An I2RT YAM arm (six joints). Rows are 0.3 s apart.
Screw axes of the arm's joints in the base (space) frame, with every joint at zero. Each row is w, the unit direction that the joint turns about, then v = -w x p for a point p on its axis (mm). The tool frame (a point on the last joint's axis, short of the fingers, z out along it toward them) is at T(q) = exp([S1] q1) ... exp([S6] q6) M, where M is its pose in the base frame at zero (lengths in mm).
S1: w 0 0 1 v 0 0 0
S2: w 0 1 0 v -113.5 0 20
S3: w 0 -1 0 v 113.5 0 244
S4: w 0 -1 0 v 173.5 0 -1
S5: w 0 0 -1 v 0 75 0
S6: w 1 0 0 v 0 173.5 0
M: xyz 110.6 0 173.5 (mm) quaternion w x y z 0.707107 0 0.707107 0
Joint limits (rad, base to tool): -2.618..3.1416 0..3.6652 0..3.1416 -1.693..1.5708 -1.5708..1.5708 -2.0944..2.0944
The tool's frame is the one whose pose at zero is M.
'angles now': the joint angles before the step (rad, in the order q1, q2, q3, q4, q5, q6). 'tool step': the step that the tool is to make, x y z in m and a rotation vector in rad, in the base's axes. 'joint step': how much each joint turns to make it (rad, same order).
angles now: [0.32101 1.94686 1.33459 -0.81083 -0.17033 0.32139]
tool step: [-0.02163 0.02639 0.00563 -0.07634 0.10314 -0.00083]
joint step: [0.09347 -0.00305 0.02519 -0.13848 0.04273 0.09155]
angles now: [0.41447 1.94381 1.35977 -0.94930 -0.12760 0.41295]
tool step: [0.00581 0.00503 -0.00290 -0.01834 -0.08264 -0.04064]
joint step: [0.01145 0.00227 -0.01071 0.08585 0.05417 0.04845]
